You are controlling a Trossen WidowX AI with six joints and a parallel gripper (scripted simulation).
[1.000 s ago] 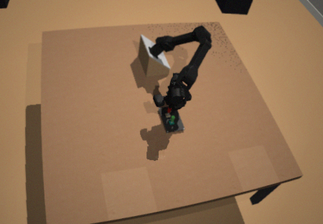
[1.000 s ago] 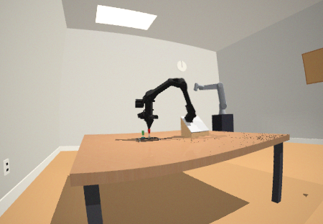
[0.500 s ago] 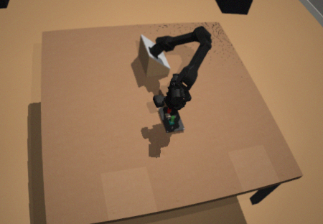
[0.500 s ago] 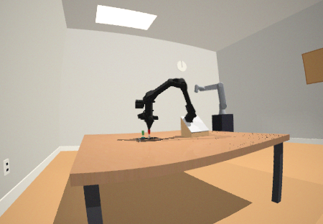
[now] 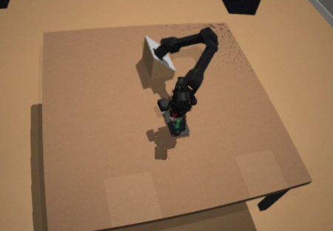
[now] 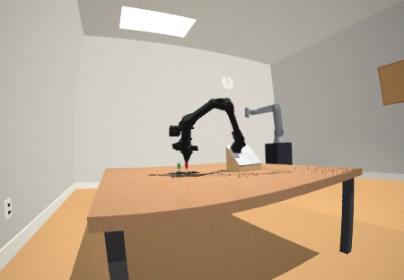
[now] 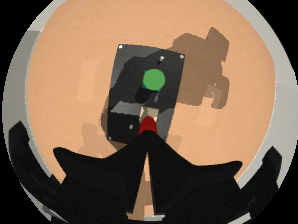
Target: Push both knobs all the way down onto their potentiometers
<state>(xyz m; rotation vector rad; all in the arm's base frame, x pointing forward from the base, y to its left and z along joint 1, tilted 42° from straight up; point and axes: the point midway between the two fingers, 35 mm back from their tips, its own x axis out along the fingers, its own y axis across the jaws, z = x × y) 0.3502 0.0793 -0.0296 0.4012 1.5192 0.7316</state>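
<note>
Now: gripper tip 2 cm above the red knob. Also, from my gripper tip: green knob (5 cm ahead, 1 cm to the left, 2 cm below).
</note>
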